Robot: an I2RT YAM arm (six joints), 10 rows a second.
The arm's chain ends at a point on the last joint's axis. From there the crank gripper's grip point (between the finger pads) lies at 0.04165 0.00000 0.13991 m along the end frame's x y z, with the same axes.
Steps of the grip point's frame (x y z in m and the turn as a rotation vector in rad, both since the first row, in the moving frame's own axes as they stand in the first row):
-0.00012 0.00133 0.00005 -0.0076 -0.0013 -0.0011
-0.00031 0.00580 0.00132 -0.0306 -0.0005 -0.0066
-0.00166 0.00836 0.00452 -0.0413 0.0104 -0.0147
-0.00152 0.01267 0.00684 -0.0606 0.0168 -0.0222
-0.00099 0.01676 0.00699 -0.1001 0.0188 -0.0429
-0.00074 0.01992 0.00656 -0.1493 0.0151 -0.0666
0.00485 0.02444 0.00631 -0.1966 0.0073 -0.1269
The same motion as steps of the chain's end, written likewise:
0.00006 0.00031 0.00000 -0.0076 -0.0013 -0.0011
-0.00025 0.00179 0.00136 -0.0306 -0.0005 -0.0066
-0.00315 0.00322 0.00507 -0.0413 0.0104 -0.0147
-0.00395 0.00517 0.00779 -0.0606 0.0168 -0.0222
-0.00387 0.00466 0.00841 -0.1001 0.0188 -0.0429
-0.00344 0.00200 0.00855 -0.1493 0.0151 -0.0666
0.00244 0.00252 0.00879 -0.1966 0.0073 -0.1269

